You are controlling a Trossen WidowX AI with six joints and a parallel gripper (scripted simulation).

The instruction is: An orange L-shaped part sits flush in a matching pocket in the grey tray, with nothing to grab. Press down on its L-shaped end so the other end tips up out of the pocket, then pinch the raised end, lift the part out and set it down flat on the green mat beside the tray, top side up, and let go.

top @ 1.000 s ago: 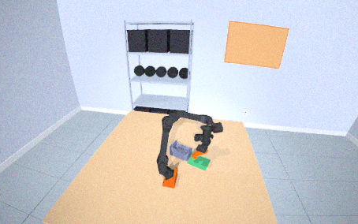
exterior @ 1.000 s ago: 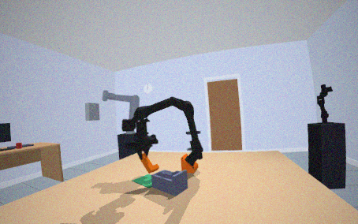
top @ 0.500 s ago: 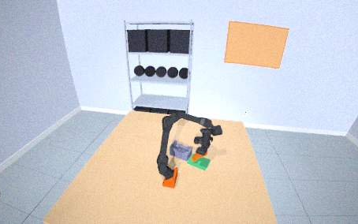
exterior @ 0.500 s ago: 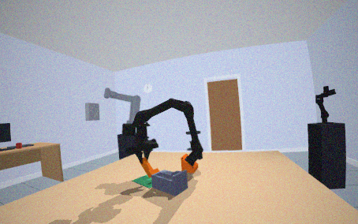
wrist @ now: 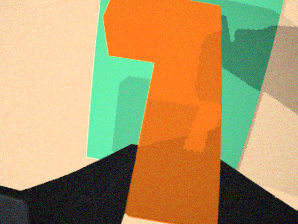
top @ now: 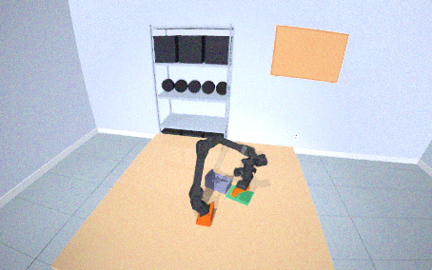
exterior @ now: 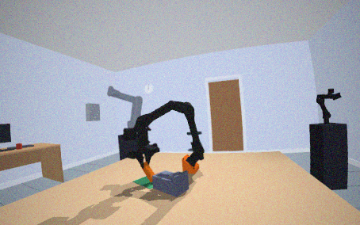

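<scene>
The orange L-shaped part lies 40 mm to the left of my gripper tip and 30 mm below it. The rest, counted from my gripper tip: green mat (10 mm ahead, 20 mm to the left, 90 mm below).
</scene>
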